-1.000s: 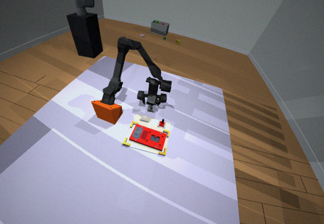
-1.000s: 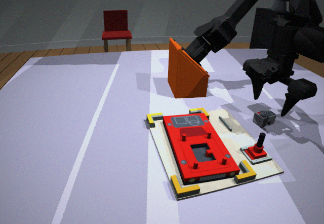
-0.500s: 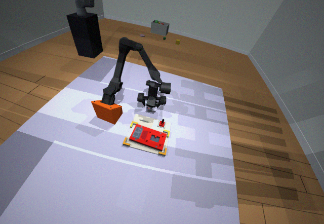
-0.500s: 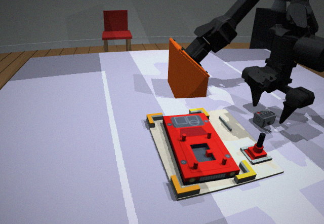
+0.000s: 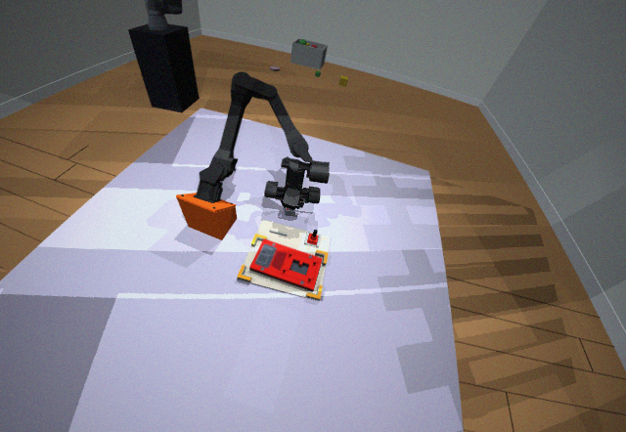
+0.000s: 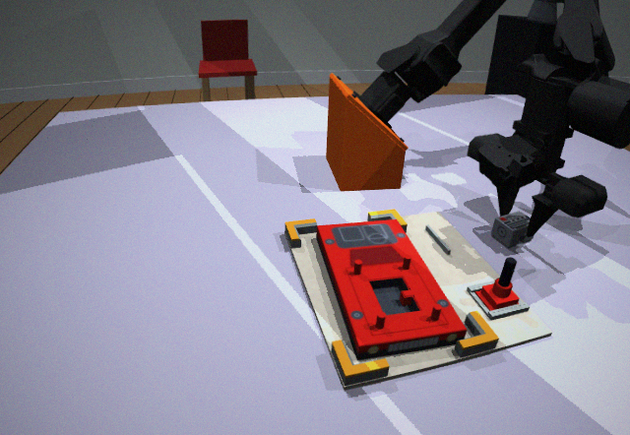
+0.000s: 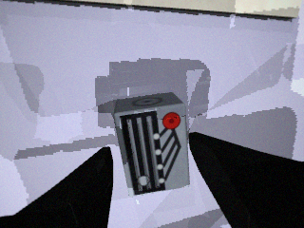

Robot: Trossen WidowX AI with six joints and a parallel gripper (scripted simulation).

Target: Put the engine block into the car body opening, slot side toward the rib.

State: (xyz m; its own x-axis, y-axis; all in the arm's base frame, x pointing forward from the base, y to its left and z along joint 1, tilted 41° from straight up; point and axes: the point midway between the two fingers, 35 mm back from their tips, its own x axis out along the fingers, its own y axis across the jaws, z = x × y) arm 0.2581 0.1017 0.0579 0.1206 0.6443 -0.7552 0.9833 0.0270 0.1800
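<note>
The black post lies 110 mm to the right of my gripper tip, 110 mm ahead of it and 20 mm above it. The rest, counted from my gripper tip: grey engine block (10 mm below).
</note>
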